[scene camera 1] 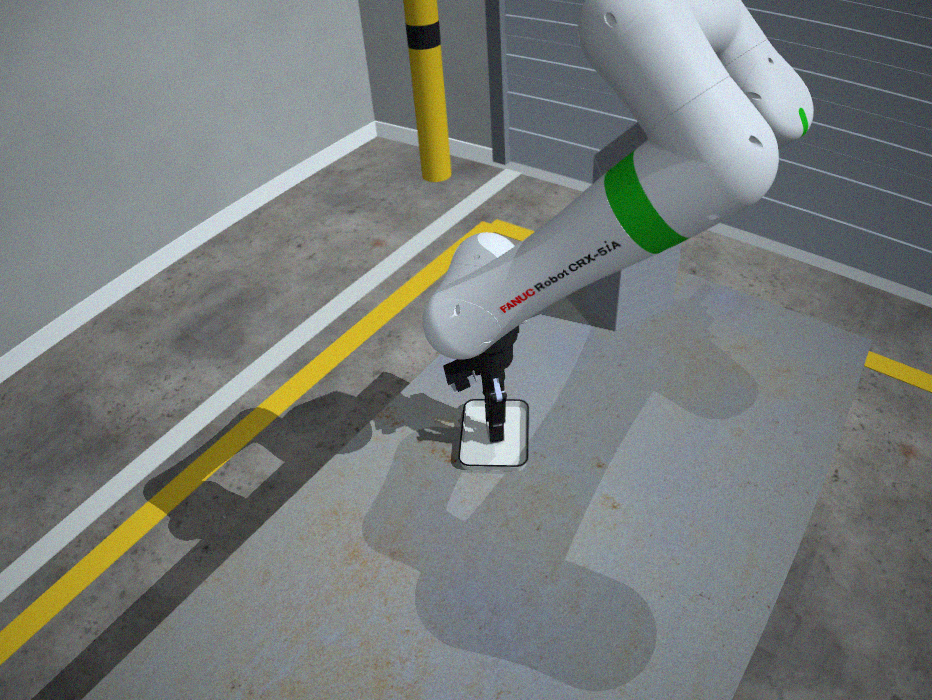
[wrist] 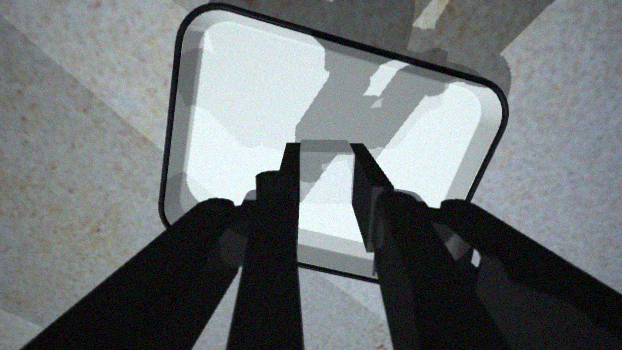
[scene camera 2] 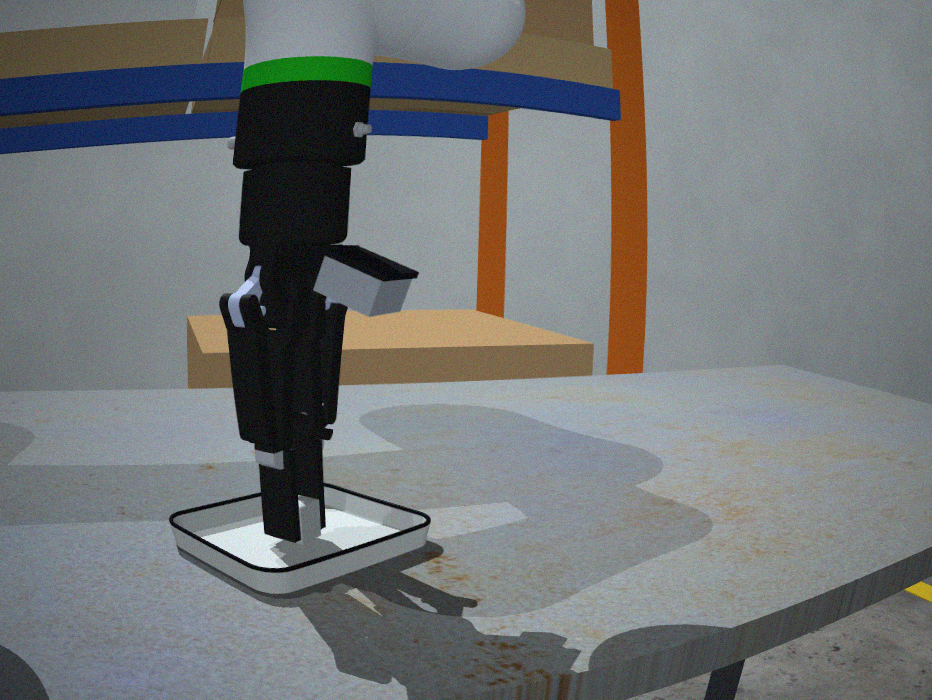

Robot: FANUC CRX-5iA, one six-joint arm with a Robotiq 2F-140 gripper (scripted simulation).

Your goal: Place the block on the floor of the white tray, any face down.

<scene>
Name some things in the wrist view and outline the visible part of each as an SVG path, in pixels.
My gripper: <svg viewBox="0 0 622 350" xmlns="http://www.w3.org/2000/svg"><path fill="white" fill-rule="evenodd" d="M349 143L355 153L351 204L366 252L374 253L372 276L375 276L377 272L393 350L622 350L621 293L476 204L463 199L447 199L440 203L440 208L429 207L419 194L394 188L363 143ZM474 249L478 252L481 260L478 267L472 263ZM301 143L286 143L280 169L258 173L255 176L256 189L246 193L241 205L235 206L232 200L218 197L199 202L20 350L192 350L236 277L239 267L242 267L226 350L304 350L296 247L298 246Z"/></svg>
A white tray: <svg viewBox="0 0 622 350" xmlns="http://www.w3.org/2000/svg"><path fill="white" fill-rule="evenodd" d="M300 203L297 246L298 267L379 285L377 272L375 276L372 276L374 253L366 252L352 204ZM180 24L175 41L158 203L160 219L166 229L196 204L209 198L226 198L232 200L235 206L241 205L246 193L256 189L255 176L260 172L279 170L286 143L301 143L302 140L347 140L349 143L363 143L391 181L394 188L419 194L429 207L440 208L440 203L447 199L457 198L471 202L508 123L509 106L504 92L498 85L482 77L225 3L201 5L192 10Z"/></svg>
A small block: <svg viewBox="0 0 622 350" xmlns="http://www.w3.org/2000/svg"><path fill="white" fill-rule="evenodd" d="M302 140L300 145L300 203L351 204L355 153L347 140Z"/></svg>
</scene>
